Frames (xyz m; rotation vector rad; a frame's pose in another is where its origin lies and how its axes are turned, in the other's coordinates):
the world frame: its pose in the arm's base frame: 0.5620 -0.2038 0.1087 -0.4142 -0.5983 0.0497
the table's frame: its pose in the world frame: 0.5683 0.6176 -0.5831 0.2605 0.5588 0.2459
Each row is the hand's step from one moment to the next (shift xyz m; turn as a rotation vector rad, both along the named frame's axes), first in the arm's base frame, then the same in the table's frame.
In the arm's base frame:
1: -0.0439 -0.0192 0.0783 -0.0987 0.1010 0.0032
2: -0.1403 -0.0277 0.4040 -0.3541 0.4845 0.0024
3: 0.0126 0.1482 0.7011 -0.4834 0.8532 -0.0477
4: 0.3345 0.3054 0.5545 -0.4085 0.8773 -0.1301
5: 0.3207 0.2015 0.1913 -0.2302 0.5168 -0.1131
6: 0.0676 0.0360 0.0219 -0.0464 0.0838 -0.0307
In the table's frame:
1: -0.0503 -0.0254 0.0725 -0.0728 0.1179 0.0272
2: -0.1594 -0.0836 0.3889 -0.2328 0.5407 0.1166
3: 0.0176 -0.0192 0.7162 -0.2715 0.9310 0.1530
4: 0.3728 0.0871 0.6050 -0.1897 0.9547 0.0772
5: 0.3504 0.0731 0.2279 -0.1001 0.5681 0.0099
6: 0.0731 0.0134 0.0286 -0.0245 0.0970 -0.0103

